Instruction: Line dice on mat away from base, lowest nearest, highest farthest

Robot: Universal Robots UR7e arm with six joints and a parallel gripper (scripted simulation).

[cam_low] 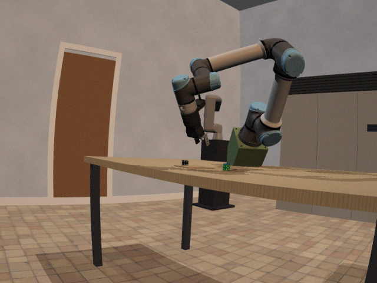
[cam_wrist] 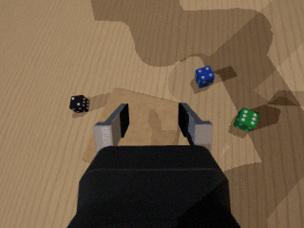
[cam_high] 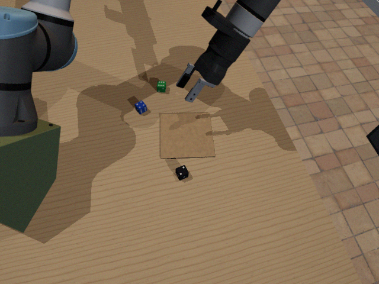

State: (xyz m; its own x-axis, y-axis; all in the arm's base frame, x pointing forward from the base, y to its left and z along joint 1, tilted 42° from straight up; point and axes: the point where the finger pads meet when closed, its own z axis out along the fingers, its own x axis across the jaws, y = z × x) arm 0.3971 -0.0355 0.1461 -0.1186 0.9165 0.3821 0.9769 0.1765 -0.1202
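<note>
Now: the black die 40 mm behind my hand, 170 mm to the right of it and 110 mm below it. From my hand the other things lie so: blue die: 120 mm behind, 50 mm to the left, 110 mm below; green die: 50 mm behind, 110 mm to the left, 110 mm below; mat: 10 mm behind, 60 mm to the right, 120 mm below.
</note>
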